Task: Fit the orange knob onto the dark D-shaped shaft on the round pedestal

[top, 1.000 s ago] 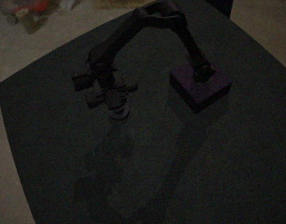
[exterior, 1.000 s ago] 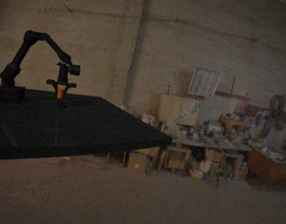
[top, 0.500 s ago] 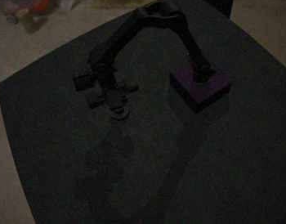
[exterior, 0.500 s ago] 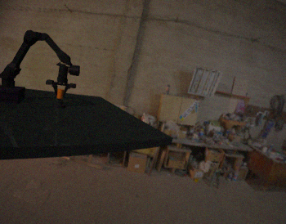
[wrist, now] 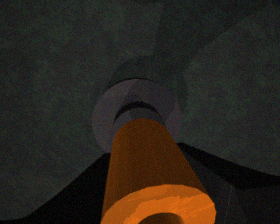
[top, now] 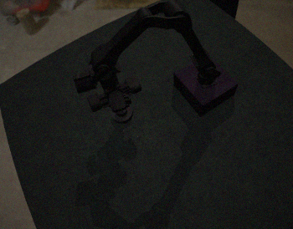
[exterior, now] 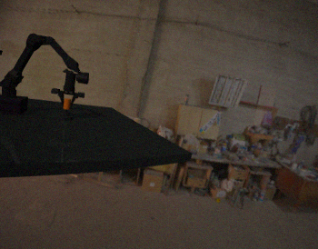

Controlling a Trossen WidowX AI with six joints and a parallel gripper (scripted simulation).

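Now: the orange knob 2 cm above my gripper tip. From my gripper tip the other things lie so: dark shaft: 4 cm below.
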